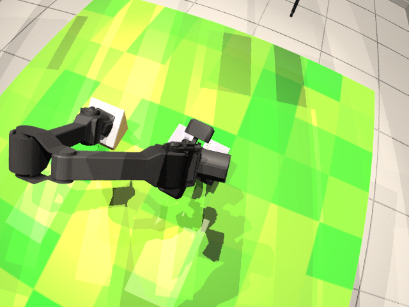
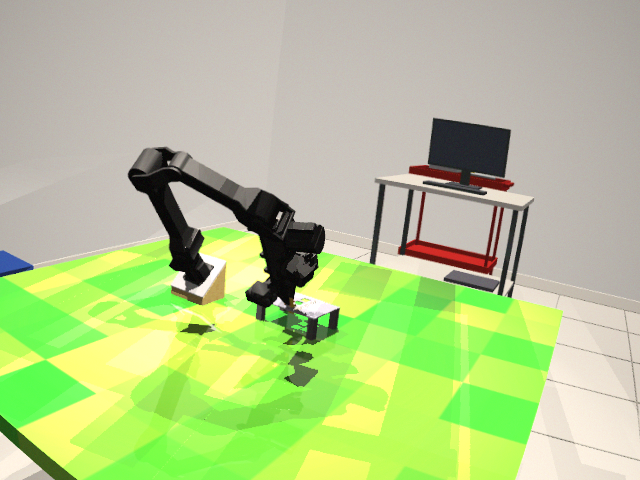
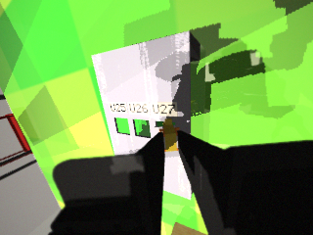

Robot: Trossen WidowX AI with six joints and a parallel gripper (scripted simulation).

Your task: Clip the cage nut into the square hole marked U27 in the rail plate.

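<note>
The cage nut is 1 cm below my gripper tip.
</note>
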